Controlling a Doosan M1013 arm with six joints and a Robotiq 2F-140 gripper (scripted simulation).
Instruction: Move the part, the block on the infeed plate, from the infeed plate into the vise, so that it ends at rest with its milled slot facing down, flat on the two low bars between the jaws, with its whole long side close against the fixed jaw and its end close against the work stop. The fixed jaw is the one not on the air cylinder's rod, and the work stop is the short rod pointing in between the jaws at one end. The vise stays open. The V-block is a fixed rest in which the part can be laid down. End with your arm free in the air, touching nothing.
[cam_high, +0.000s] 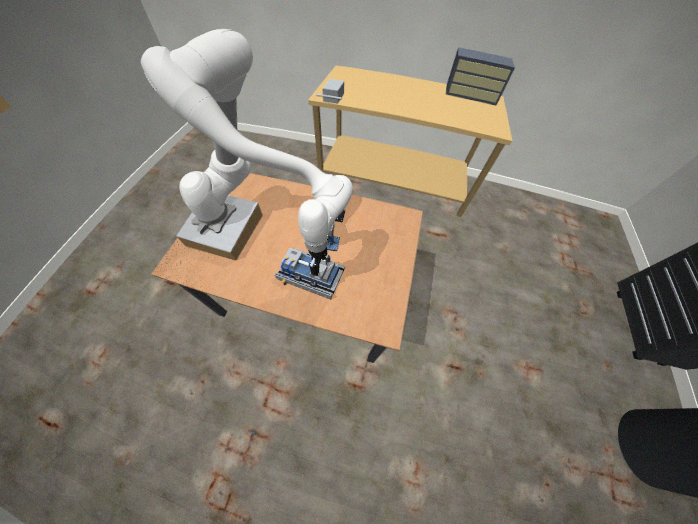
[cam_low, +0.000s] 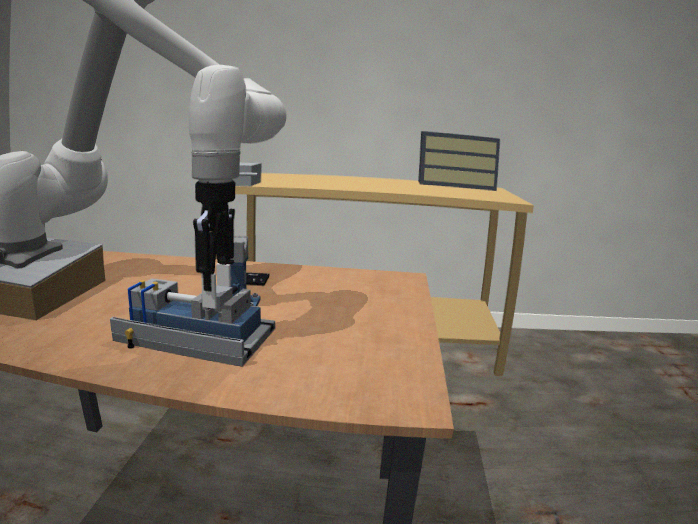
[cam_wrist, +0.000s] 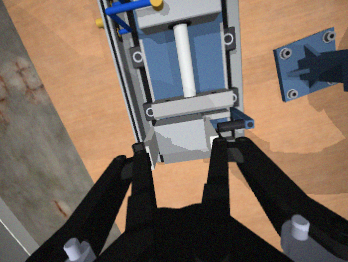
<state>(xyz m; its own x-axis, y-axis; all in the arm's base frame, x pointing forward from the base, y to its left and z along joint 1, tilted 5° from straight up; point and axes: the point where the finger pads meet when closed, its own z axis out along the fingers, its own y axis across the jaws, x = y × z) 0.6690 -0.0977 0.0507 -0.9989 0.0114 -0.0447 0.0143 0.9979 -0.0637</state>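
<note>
My hand is 3 cm above the part. The rest, counted from my hand: work stop: 7 cm to the left, 3 cm below; moving jaw: 4 cm below, 3 cm behind, 2 cm to the left; fixed jaw: 4 cm below, 3 cm ahead, 2 cm to the left.
</note>
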